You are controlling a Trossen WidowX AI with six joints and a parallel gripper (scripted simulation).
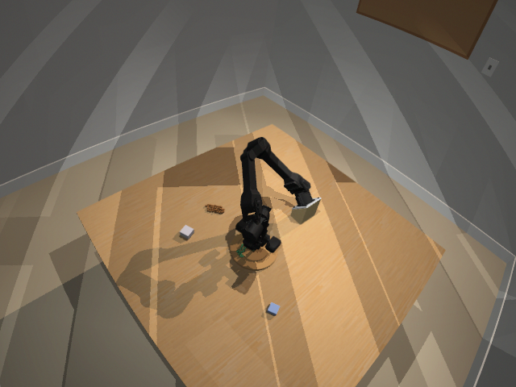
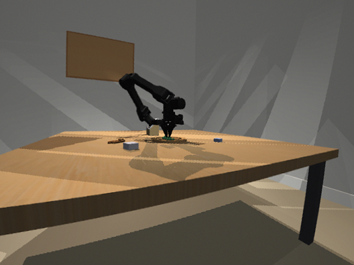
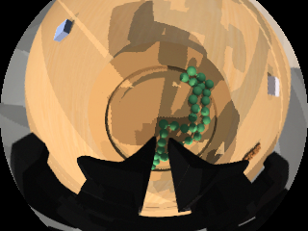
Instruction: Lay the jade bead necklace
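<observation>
My gripper tip is 1 cm short of the round wooden bead board and 1 cm above it. Also, from my gripper tip: blue block: 10 cm ahead, 26 cm to the left, 1 cm below; then pale grey block: 21 cm ahead, 21 cm to the right.
</observation>
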